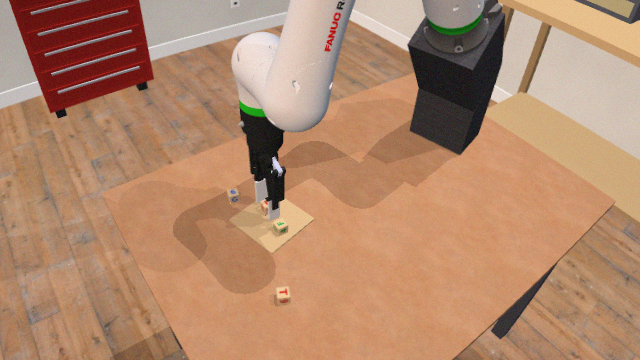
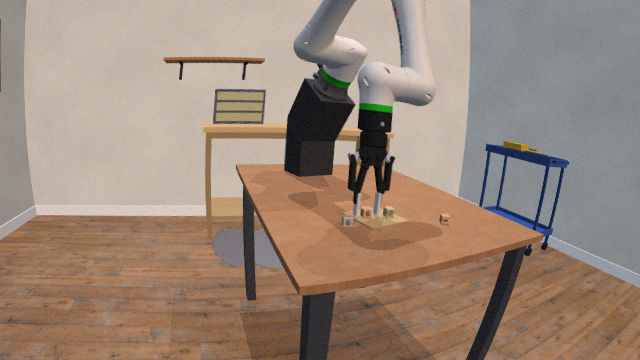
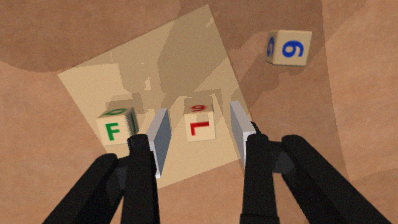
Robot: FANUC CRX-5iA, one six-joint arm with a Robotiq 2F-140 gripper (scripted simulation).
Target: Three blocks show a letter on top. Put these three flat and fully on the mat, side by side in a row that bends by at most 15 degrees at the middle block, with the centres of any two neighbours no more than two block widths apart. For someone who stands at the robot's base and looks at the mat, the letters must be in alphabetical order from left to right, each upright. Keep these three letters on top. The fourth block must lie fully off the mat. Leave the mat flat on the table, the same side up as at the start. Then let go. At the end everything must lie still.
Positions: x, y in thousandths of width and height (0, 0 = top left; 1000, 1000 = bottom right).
The gripper shows in image 1 (418, 579), in image 2 (571, 596) and in image 3 (501, 529).
